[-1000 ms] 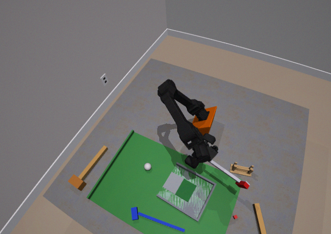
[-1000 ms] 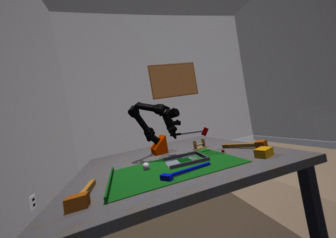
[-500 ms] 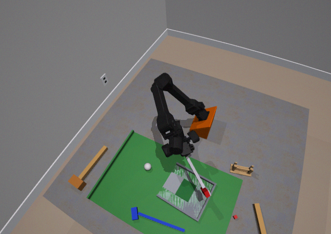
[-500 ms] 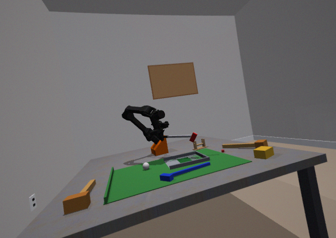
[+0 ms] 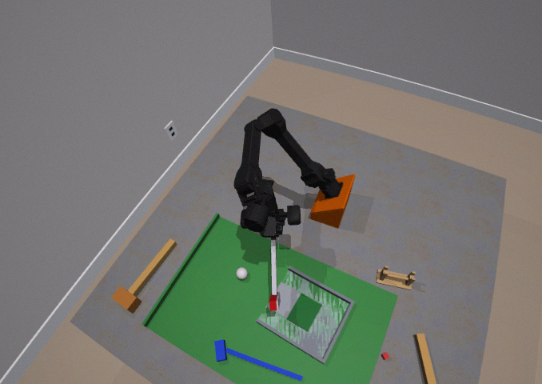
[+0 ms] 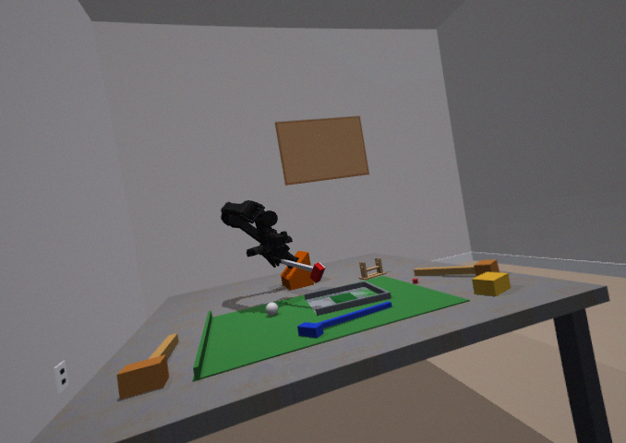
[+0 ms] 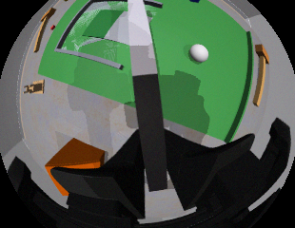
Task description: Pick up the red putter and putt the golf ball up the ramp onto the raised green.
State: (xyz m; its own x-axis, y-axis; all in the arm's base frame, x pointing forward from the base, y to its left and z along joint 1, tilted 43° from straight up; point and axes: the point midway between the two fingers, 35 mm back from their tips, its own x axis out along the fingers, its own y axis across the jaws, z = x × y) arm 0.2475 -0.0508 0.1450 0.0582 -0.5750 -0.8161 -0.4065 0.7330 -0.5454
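Now: gripper tip 110 mm short of the red putter, 50 mm to the right of it and 10 mm below it. The rest, counted from my gripper tip: blue putter 390 mm ahead, 120 mm below, 100 mm to the left; then white golf ball 150 mm ahead, 110 mm below, 70 mm to the right; then green mat 230 mm ahead, 140 mm below, 80 mm to the left.
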